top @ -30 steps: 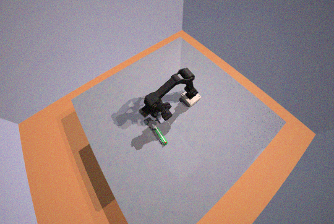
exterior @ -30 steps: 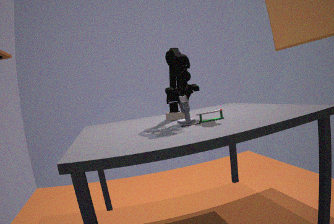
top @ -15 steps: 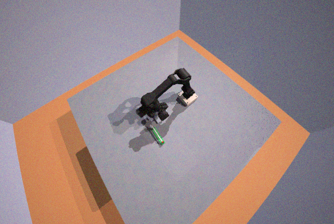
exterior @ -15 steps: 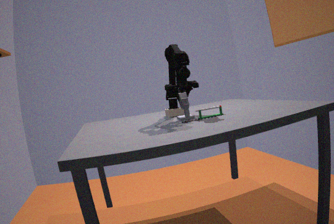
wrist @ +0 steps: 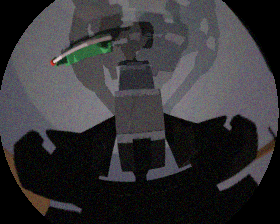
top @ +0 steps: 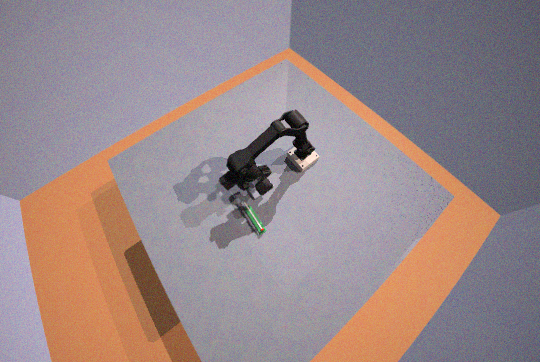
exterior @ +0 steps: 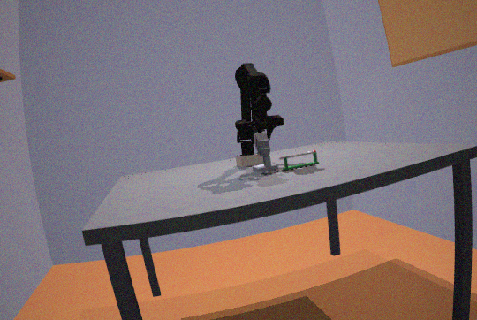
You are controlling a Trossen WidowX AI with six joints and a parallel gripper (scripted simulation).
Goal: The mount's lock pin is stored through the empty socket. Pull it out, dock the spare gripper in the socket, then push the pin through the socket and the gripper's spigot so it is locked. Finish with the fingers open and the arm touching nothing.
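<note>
Right now my gripper tip is 1 cm short of the spare gripper and 1 cm below it. Also, from my gripper tip: green bar-shaped rack (12 cm ahead, 11 cm to the left, 8 cm below); then grey socket mount (3 cm ahead, 5 cm below).
</note>
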